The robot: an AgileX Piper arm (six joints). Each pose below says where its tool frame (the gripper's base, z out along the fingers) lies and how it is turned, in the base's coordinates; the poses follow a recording.
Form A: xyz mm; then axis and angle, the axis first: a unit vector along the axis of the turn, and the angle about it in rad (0 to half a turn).
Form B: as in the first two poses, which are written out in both.
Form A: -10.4, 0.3, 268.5, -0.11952, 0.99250, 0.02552, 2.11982
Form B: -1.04, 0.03, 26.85, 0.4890, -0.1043, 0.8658, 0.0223
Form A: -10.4, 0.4, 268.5, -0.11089, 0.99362, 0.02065, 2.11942
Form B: -1.04, 0.04, 26.85, 0.4891, -0.0967, 0.8666, 0.0180
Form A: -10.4, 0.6, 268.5, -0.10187, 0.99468, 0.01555, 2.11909
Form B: -1.04, 0.06, 26.85, 0.4893, -0.0888, 0.8675, 0.0136
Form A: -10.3, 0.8, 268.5, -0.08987, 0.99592, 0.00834, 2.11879
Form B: -1.03, 0.08, 26.85, 0.4894, -0.0784, 0.8685, 0.0073
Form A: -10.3, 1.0, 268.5, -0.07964, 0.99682, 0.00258, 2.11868
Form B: -1.03, 0.10, 26.85, 0.4894, -0.0694, 0.8693, 0.0022
